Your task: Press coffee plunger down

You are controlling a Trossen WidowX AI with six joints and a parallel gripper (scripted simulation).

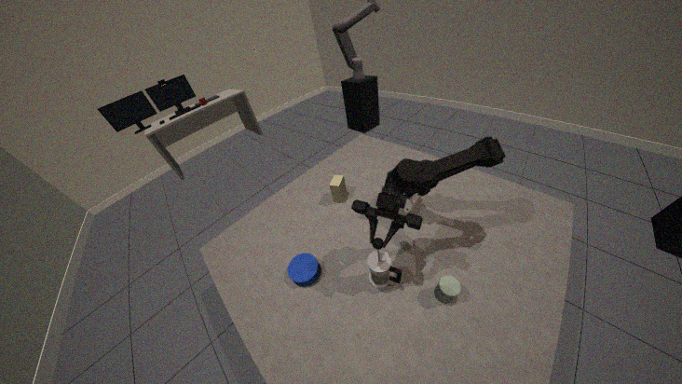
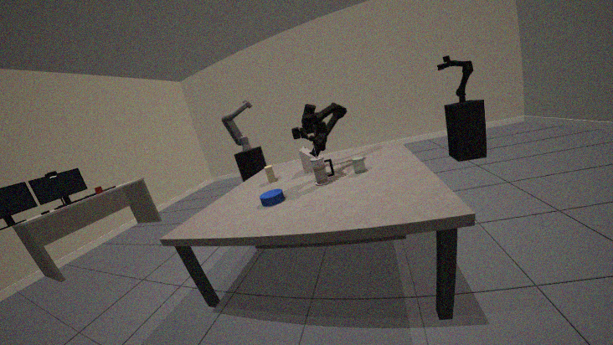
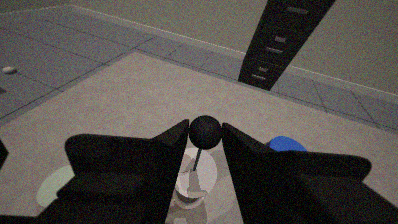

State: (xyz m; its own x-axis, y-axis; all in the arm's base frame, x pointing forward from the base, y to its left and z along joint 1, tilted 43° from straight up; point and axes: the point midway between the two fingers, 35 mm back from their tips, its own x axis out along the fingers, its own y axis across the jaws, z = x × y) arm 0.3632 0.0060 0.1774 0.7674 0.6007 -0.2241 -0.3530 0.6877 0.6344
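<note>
My gripper tip is now 130 mm above the coffee press, 20 mm past it and 10 mm to the right of it.
</note>
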